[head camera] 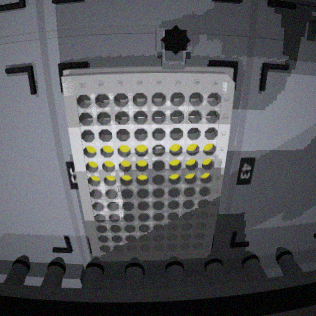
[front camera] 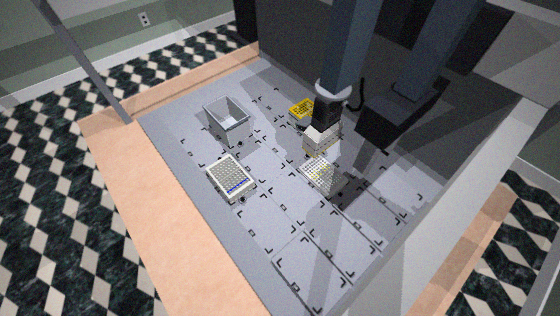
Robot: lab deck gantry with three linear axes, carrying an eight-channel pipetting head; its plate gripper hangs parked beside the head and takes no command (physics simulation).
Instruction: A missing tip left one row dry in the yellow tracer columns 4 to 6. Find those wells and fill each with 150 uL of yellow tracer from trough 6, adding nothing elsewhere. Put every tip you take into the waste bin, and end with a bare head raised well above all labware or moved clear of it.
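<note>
The white well plate [front camera: 301, 172] [head camera: 75, 120] has three bands of yellow wells. In the head view, these bands break at the fifth position from the left, where three wells [head camera: 158, 165] look grey and dry. The pipetting head [front camera: 321, 139] is low near the plate's back end; its dark nozzles [head camera: 134, 270] show no tips. The parked plate gripper [front camera: 301, 127] is a small dark shape beside the head, its jaws unclear. The yellow tip rack [front camera: 301, 107] is partly hidden behind the head. The grey waste bin [front camera: 235, 134] stands back left. The trough block [front camera: 230, 175] has a blue strip; trough 6's colour is unclear.
A dark clamp knob [head camera: 175, 40] sits behind the plate in the head view. A dark gantry block [front camera: 385, 122] stands right of the head. Black corner marks cover the grey deck [front camera: 270, 220], and a pale orange ledge [front camera: 125, 175] runs along its left side.
</note>
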